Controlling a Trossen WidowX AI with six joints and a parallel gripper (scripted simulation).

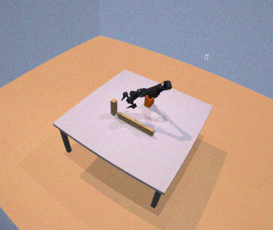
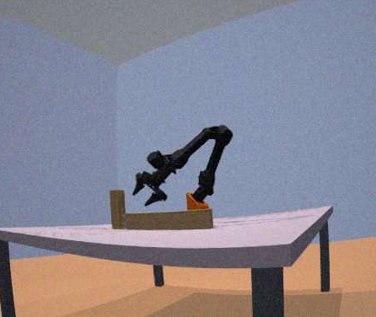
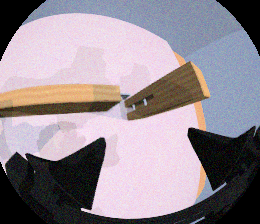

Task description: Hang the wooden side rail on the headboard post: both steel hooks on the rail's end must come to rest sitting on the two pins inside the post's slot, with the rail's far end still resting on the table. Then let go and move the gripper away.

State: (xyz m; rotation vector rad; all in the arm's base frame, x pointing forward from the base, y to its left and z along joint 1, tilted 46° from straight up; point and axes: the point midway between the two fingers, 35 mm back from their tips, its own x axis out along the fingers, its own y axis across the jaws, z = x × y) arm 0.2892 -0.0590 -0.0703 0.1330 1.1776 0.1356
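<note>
The headboard post lies 80 mm to the right of my gripper tip, 60 mm ahead of it and 50 mm below it.
</note>
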